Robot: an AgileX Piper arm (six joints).
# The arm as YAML. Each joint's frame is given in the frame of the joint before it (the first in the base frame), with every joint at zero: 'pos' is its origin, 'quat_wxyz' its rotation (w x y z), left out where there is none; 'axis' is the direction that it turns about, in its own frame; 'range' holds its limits. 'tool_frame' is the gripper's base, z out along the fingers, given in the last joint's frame.
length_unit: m
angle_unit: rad
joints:
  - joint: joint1
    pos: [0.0, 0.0, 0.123]
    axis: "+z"
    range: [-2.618, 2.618]
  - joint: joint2
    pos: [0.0, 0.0, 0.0]
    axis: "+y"
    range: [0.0, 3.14]
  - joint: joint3
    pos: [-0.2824, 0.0, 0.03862]
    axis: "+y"
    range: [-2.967, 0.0]
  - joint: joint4
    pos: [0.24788, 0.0, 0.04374]
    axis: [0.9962, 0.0, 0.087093]
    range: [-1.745, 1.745]
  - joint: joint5
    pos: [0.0, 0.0, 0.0]
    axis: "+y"
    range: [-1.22, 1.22]
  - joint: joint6
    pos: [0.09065, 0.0, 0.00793]
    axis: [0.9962, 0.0, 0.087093]
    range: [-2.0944, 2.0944]
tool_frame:
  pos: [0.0, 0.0, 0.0]
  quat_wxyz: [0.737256, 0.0, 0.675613, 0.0]
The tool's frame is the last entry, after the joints.
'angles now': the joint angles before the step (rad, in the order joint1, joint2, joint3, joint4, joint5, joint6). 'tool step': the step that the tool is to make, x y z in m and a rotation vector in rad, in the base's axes. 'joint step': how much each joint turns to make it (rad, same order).
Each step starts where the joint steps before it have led.
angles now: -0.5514 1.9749 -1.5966 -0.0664 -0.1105 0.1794
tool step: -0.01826 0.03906 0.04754 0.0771 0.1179 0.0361
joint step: 0.0567 -0.1462 -0.0188 0.0122 0.3062 -0.0001
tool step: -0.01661 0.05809 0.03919 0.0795 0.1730 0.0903
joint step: 0.1106 -0.1145 -0.0617 -0.0010 0.3670 0.0001
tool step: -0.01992 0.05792 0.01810 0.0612 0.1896 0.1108
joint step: 0.1292 -0.0787 -0.0330 -0.0034 0.3113 0.0001
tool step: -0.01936 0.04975 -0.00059 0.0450 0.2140 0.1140
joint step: 0.1292 -0.0409 -0.0039 0.0011 0.2637 -0.0002
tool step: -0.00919 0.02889 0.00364 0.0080 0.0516 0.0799
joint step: 0.0835 -0.0227 0.0000 0.0027 0.0748 0.0001
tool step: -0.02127 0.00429 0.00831 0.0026 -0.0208 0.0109
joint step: 0.0101 -0.0750 0.0534 0.0035 0.0009 -0.0001
